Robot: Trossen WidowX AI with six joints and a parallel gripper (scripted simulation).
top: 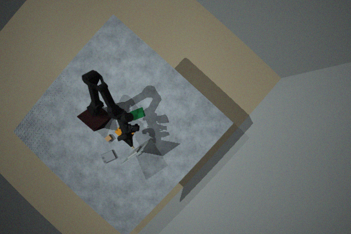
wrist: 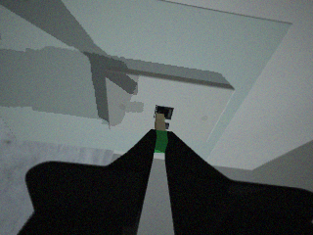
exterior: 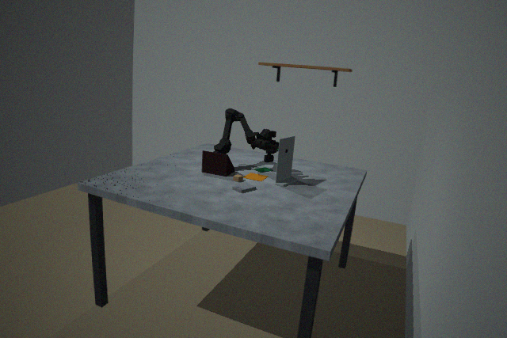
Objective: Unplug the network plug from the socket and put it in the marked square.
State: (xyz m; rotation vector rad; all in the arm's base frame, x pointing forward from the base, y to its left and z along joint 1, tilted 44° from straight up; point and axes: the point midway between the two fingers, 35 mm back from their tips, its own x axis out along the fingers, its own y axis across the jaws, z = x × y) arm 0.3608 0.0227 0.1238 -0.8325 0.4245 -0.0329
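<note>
The orange square lies 18 cm below my gripper tip, 12 cm behind it and 4 cm to the right of it. The rest, counted from my gripper tip: upright grey panel 6 cm below, 5 cm ahead, 1 cm to the right; network plug right at my gripper tip; flat grey block 28 cm to the right, 17 cm below, 6 cm behind.
</note>
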